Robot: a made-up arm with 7 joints.
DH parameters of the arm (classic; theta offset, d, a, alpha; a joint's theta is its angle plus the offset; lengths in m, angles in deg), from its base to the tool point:
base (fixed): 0 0 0 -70
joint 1: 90 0 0 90
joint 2: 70 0 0 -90
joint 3: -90 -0.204 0.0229 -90
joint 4: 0 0 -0.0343 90
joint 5: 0 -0.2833 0 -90
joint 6: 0 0 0 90
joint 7: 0 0 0 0
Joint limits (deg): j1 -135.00..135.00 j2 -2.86..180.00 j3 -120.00..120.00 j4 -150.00..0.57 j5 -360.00..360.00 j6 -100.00..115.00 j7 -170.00..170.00
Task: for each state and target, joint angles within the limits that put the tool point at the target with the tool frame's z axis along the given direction. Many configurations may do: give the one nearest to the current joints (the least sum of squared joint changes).
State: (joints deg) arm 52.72 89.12 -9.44 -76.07 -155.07 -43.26 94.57
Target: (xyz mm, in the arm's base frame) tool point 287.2 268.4 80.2 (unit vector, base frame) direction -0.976 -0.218 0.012
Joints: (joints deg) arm 29.13 103.74 30.94 -84.70 -122.87 -6.83 94.57
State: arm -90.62 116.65 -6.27 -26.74 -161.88 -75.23 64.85
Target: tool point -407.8 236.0 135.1 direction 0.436 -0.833 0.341
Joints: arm -94.83 165.92 2.51 -18.54 -162.23 -56.56 64.85
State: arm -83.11 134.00 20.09 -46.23 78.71 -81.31 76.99
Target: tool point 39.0 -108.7 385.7 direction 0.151 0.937 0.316
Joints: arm -38.79 171.88 21.22 -84.11 66.63 -78.47 76.99
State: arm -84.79 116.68 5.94 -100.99 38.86 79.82 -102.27
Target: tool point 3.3 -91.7 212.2 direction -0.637 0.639 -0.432
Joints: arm -100.43 82.47 -11.54 -140.07 57.89 61.94 -102.27
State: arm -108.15 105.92 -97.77 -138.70 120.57 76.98 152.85
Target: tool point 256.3 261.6 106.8 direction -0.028 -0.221 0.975
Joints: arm -100.92 121.54 -97.07 -92.51 95.39 93.23 152.85
